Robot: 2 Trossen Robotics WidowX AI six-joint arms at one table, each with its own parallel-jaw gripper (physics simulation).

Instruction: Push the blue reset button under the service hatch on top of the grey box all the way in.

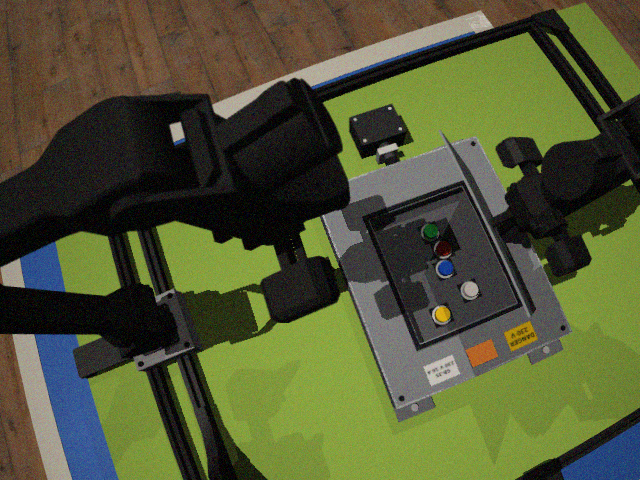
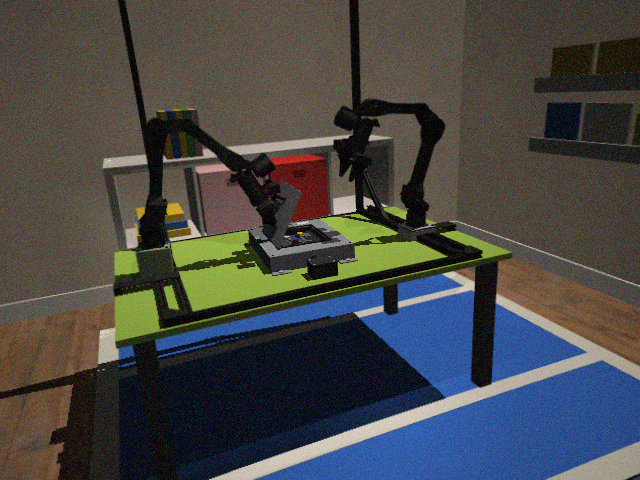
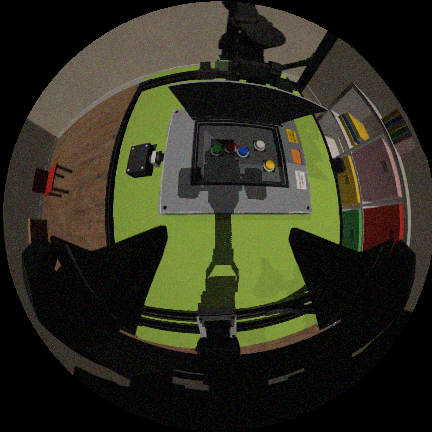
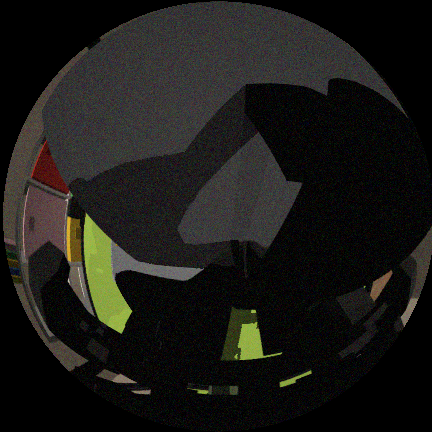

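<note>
The grey box (image 1: 390,356) (image 2: 297,258) (image 3: 172,150) has its hatch (image 1: 483,214) (image 2: 290,206) (image 3: 245,102) (image 4: 175,100) standing steeply open. The blue button (image 1: 445,268) (image 3: 243,151) shows uncovered in the recess, beside the dark red button (image 1: 443,249) (image 3: 230,147). How far the blue button is pressed in cannot be told. My right gripper (image 1: 504,227) is at the hatch's outer face, shut on the hatch handle, whose grip is mostly hidden or dark. My left gripper (image 2: 346,166) (image 3: 230,233) is wide open and empty, raised to one side of the box, apart from it.
Green (image 1: 429,231), white (image 1: 469,289) and yellow (image 1: 442,314) buttons share the recess. A small black box (image 1: 378,126) (image 2: 322,267) (image 3: 140,160) with a light grey knob stands beside the grey box. Black rails (image 2: 268,294) run along the table edges. The raised hatch stands between my right gripper and the buttons.
</note>
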